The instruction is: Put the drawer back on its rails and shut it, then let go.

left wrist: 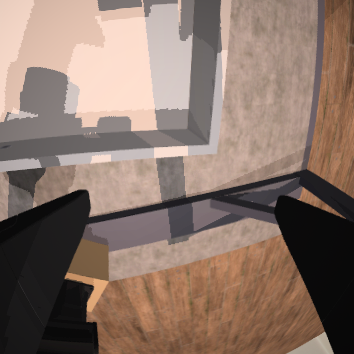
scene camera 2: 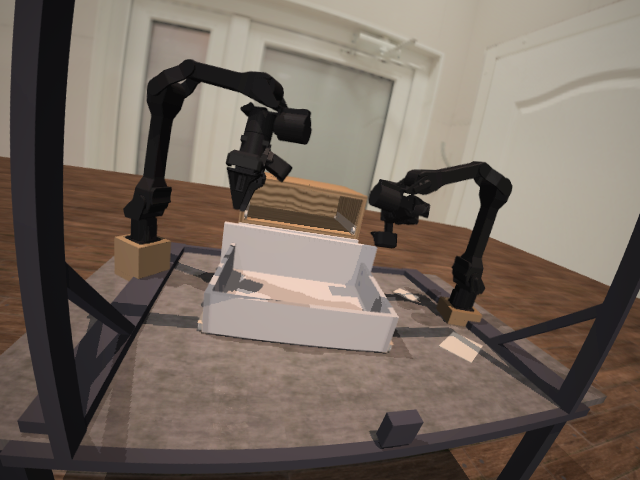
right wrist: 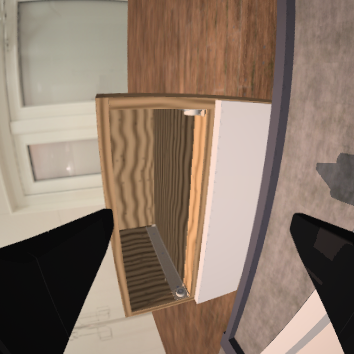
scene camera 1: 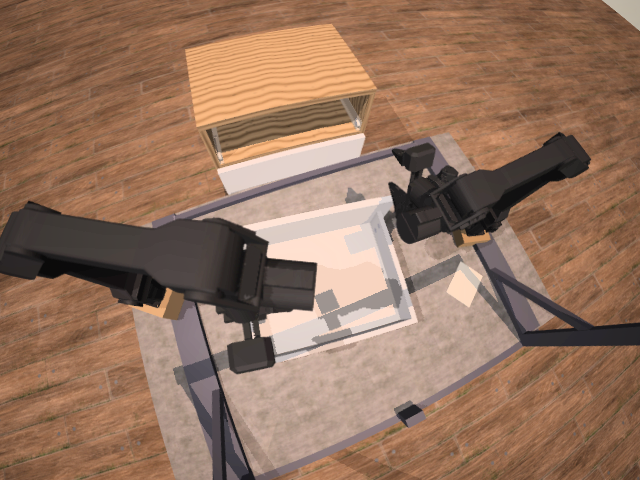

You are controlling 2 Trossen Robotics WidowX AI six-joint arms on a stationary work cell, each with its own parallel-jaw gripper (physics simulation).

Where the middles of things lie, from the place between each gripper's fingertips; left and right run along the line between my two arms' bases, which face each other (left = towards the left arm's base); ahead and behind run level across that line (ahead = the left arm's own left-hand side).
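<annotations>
Dark block (scene camera 2: 399, 427): well behind my right hand, slightly to the left of it, a good way below it. White drawer (scene camera 2: 271, 285): my right hand 190 mm beyond it, 190 mm to the right of it, 160 mm above it.
Dark block: far behind my left hand, far to the right of it, some way below it. White drawer: 80 mm ahead of my left hand, 170 mm to the right of it, 160 mm below it.
</annotations>
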